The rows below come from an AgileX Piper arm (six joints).
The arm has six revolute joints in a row. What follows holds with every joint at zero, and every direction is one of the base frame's.
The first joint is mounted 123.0 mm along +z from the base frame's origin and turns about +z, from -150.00 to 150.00 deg.
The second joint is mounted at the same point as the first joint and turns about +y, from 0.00 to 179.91 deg.
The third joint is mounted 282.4 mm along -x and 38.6 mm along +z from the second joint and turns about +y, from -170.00 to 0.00 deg.
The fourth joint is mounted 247.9 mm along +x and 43.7 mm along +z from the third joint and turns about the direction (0.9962, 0, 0.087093), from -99.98 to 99.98 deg.
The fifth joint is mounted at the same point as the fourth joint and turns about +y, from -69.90 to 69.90 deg.
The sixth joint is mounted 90.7 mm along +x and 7.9 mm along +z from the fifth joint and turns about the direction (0.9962, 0, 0.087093), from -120.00 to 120.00 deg.
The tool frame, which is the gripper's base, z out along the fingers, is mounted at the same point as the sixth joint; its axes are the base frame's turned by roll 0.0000, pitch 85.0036 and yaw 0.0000 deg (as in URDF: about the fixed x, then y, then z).
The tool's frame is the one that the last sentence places.
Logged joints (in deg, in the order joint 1, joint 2, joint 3, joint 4, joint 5, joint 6), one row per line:
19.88, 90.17, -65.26, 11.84, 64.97, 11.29
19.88, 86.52, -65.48, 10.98, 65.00, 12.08
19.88, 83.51, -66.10, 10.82, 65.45, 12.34
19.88, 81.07, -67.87, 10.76, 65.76, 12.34
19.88, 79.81, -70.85, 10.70, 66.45, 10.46
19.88, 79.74, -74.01, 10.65, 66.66, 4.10
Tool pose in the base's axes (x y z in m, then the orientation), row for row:
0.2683, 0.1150, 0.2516, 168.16, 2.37, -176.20
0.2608, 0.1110, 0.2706, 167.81, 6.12, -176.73
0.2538, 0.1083, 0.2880, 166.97, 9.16, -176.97
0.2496, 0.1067, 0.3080, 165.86, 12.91, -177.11
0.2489, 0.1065, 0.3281, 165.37, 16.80, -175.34
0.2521, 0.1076, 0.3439, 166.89, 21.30, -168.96
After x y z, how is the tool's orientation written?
As angles about the fixed x, y, z axes (roll, pitch, yaw), in degrees.
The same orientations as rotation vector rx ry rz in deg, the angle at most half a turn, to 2 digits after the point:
-6.25, 176.96, 18.47
-5.93, 173.15, 18.76
-6.05, 169.99, 19.78
-6.52, 166.09, 21.08
-9.68, 162.20, 21.81
-18.69, 157.71, 21.03

